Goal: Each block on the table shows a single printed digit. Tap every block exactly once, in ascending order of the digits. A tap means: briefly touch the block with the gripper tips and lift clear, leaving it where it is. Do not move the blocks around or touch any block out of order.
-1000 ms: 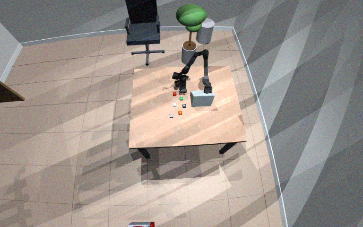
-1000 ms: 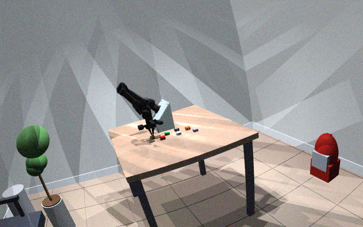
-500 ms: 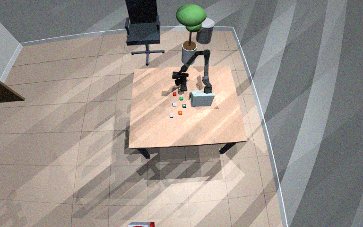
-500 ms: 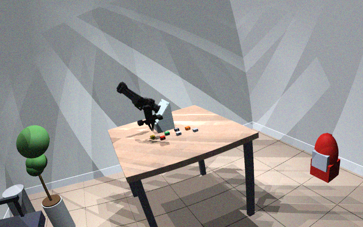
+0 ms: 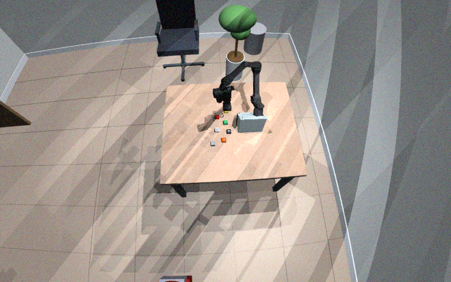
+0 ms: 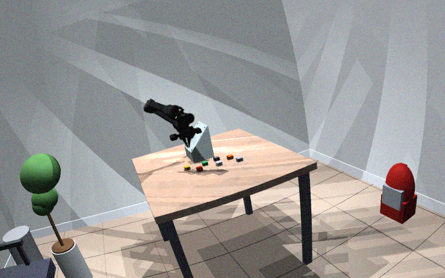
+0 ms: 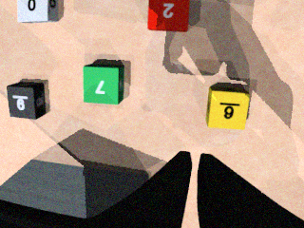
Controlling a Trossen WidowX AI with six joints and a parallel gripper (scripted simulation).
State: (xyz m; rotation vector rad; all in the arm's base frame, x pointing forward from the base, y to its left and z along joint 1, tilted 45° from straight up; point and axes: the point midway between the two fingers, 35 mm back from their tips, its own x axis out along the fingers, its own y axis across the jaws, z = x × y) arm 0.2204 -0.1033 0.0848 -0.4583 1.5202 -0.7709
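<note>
Right now the green block is 20 mm ahead of my gripper tip, 70 mm to the left of it and 120 mm below it. Also, from my gripper tip: black block (10 mm ahead, 160 mm to the left, 120 mm below); then yellow block (10 mm behind, 30 mm to the right, 120 mm below); then red block (70 mm ahead, 10 mm to the left, 120 mm below).
</note>
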